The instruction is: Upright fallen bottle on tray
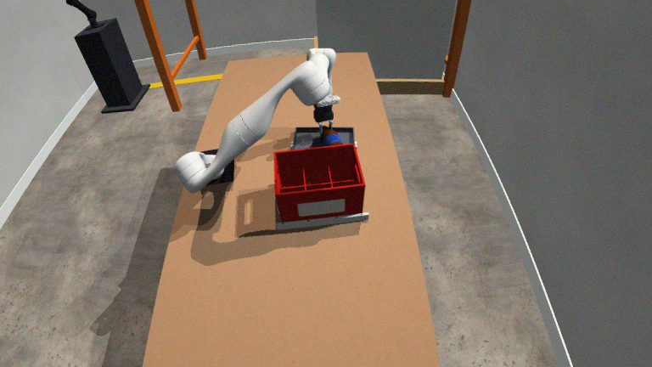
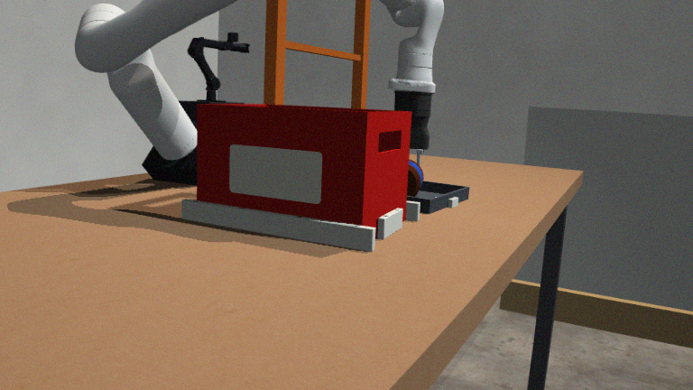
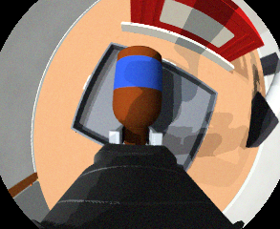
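Now: the brown bottle 5 cm to the right of my hand, 2 cm ahead of it and 1 cm below it. Also, from my hand: dark grey tray: 5 cm to the right, 3 cm below, 1 cm behind; then red crate: 32 cm to the right, 4 cm above, 2 cm behind.
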